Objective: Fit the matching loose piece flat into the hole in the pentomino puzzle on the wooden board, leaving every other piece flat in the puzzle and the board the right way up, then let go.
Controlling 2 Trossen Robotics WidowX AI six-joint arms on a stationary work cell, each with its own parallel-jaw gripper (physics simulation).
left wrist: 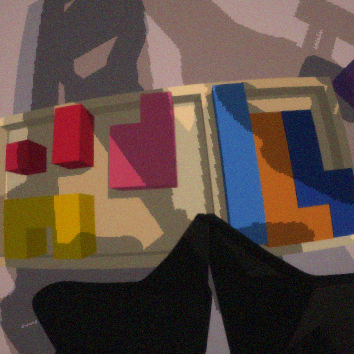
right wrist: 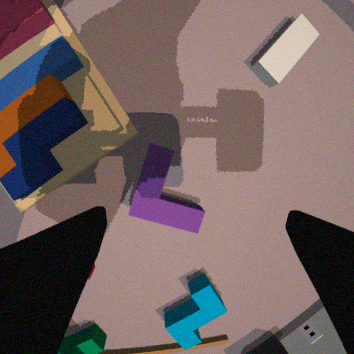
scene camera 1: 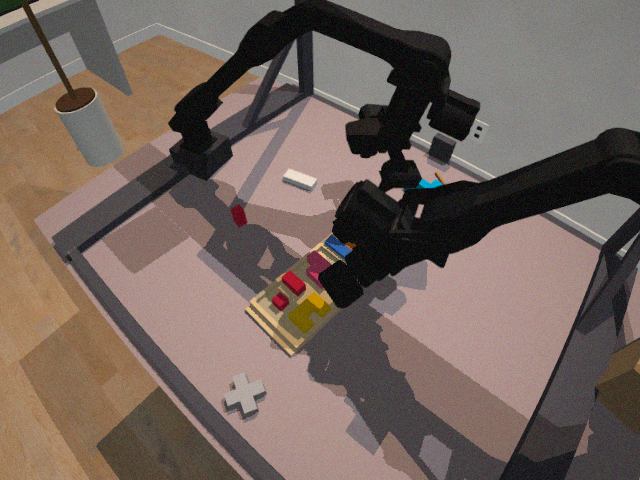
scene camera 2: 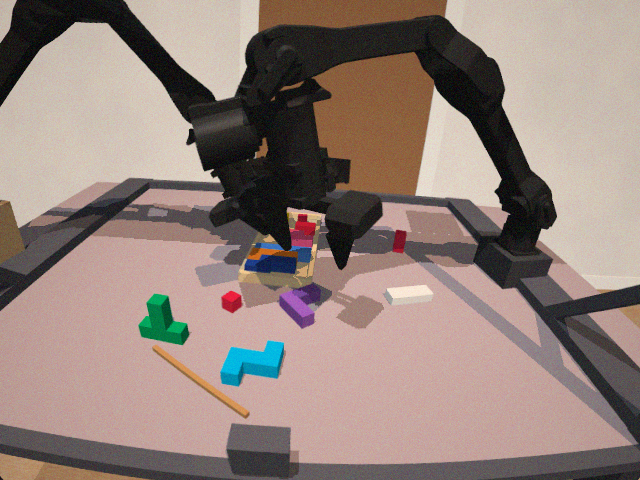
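Observation:
The board lies face up. Its one part holds a blue bar, an orange piece and a navy piece around an uncovered L-shaped corner. A purple V piece lies loose on the table just off that corner. My right gripper is open and empty, above the table by that end of the board. My left gripper is shut and empty over the board's long side; its tips are hidden in both scene views.
The other part holds a magenta piece, red blocks and a yellow piece. Around lie a cyan piece, green piece, red cube, wooden stick, white bar, red block and grey cross.

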